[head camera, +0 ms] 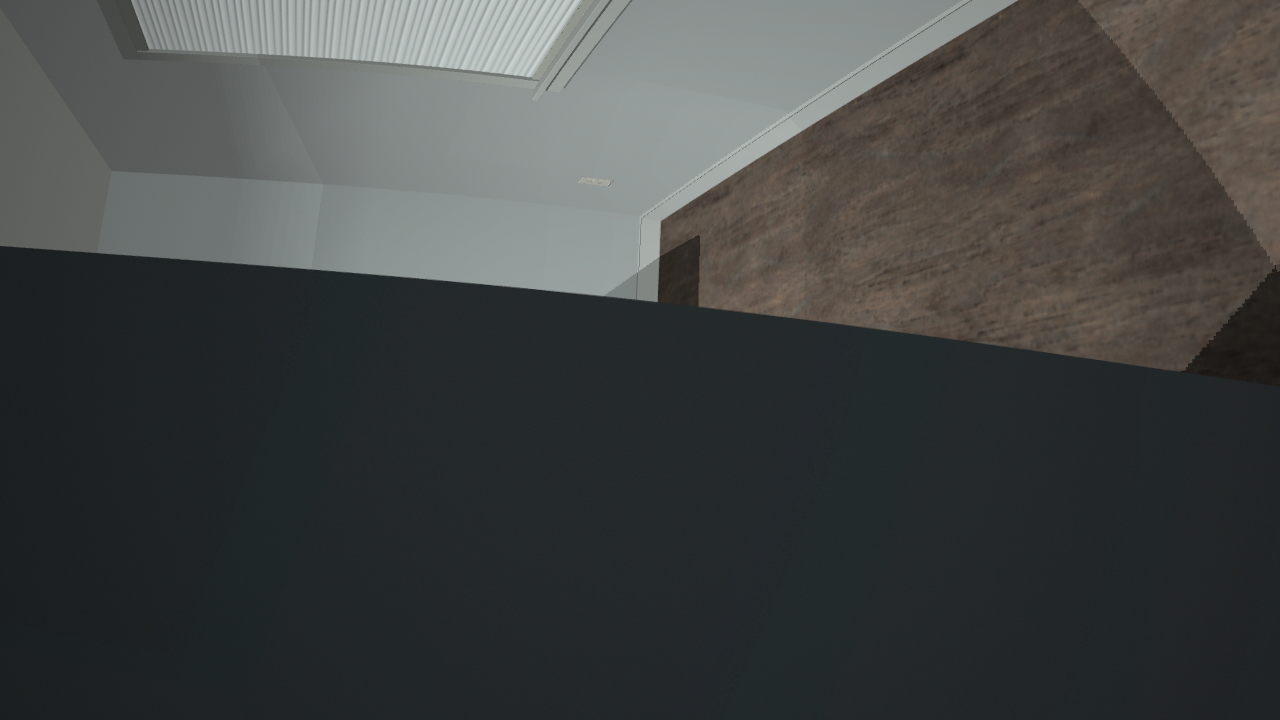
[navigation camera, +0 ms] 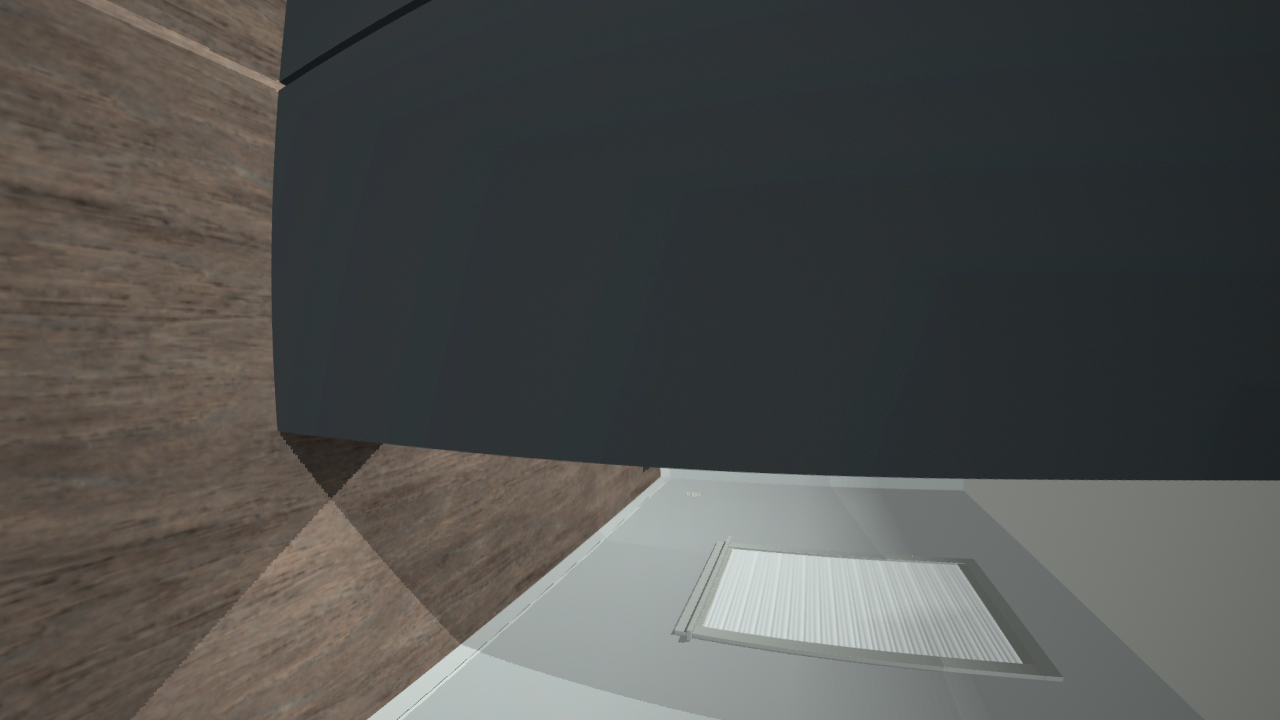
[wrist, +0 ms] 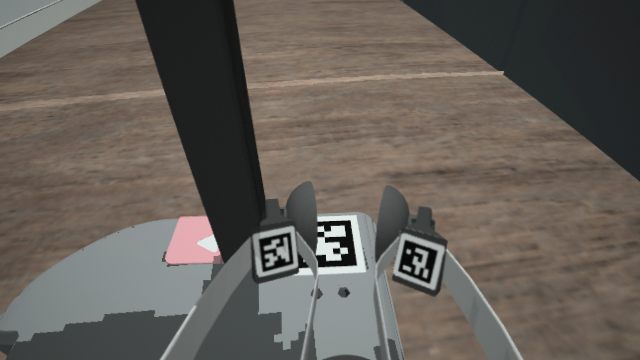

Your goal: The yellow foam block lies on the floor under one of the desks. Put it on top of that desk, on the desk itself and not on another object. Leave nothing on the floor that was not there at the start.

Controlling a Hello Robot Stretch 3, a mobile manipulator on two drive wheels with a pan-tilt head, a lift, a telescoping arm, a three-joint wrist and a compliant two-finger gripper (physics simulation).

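Frame: origin at the robot's base, x ahead, y left, z up, level; centimetres.
Where they show: gripper, between the fingertips: [wrist: 346, 209].
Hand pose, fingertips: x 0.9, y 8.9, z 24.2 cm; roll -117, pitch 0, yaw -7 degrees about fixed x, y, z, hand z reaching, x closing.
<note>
After its pixels a point has its place.
My gripper [wrist: 346, 209] @[x 0.9, y 8.9, z 24.2 cm] is open in the wrist view, with a gap between its two dark rounded fingertips. It hangs above the robot's own grey base, and no object shows between the fingers. The yellow foam block does not show in these views. No desk that I can make out shows in them.
A large dark panel [head camera: 626, 501] @[x 62.3, y 5.6, z 111.7 cm] [navigation camera: 716, 250] @[x 61.0, y 23.1, z 113.8 cm] [wrist: 575, 65] @[x 58.1, y 61.3, z 11.9 cm] stands very close in the head and navigation views and at the right in the wrist view. Brown wood floor [navigation camera: 134, 313] @[x 32.8, y 19.6, z 0.0 cm] [wrist: 400, 135] @[x 17.9, y 52.8, z 0.0 cm] runs beside it. A blind-covered window [head camera: 358, 31] @[x 227.9, y -90.9, z 137.3 cm] [navigation camera: 850, 604] @[x 201.7, y -92.8, z 144.8 cm] is in the far wall.
</note>
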